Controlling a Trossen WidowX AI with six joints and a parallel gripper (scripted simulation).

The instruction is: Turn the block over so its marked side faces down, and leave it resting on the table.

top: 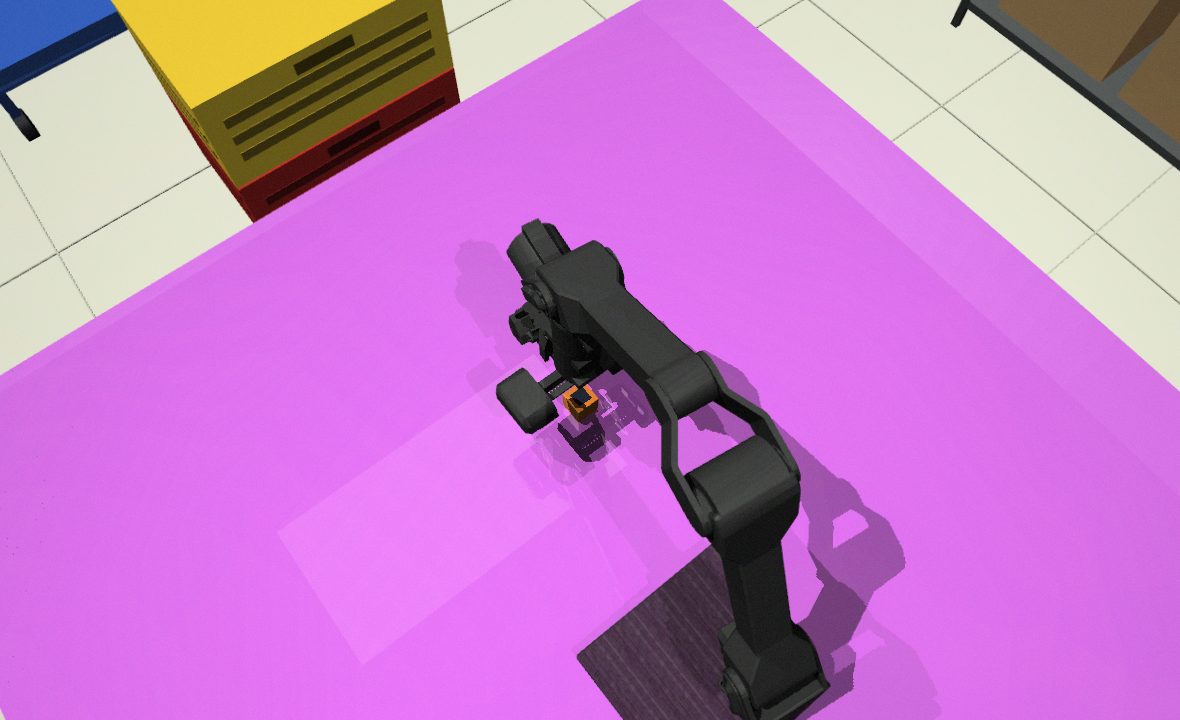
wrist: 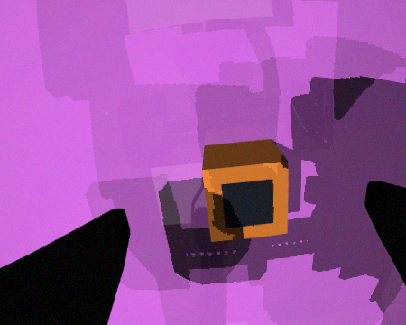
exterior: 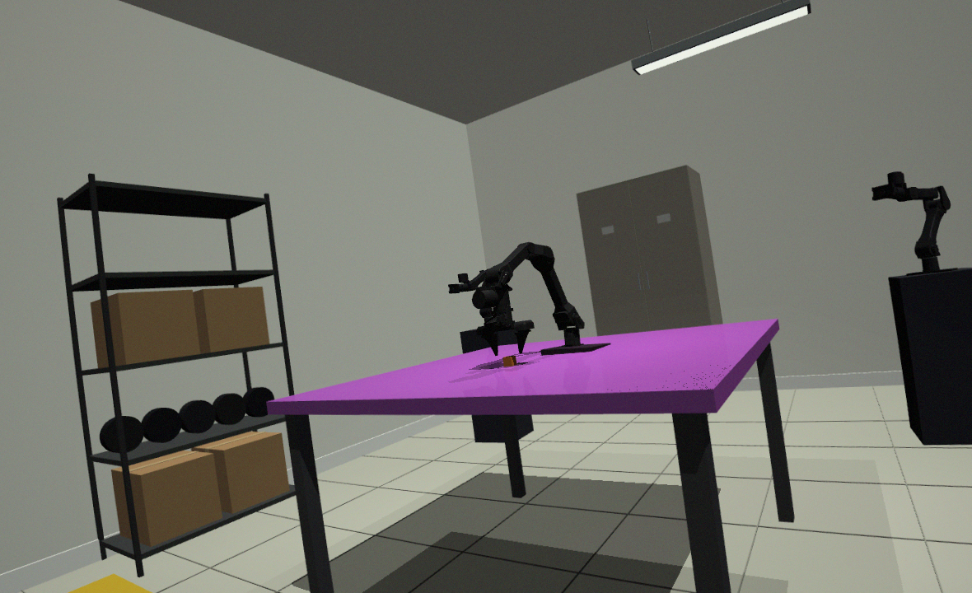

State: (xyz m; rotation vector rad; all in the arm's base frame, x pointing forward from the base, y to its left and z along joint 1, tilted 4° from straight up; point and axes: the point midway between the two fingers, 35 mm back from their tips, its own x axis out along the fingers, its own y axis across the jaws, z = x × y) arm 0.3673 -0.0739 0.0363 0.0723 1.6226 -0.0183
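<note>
The block is 10 mm below my gripper tip.
</note>
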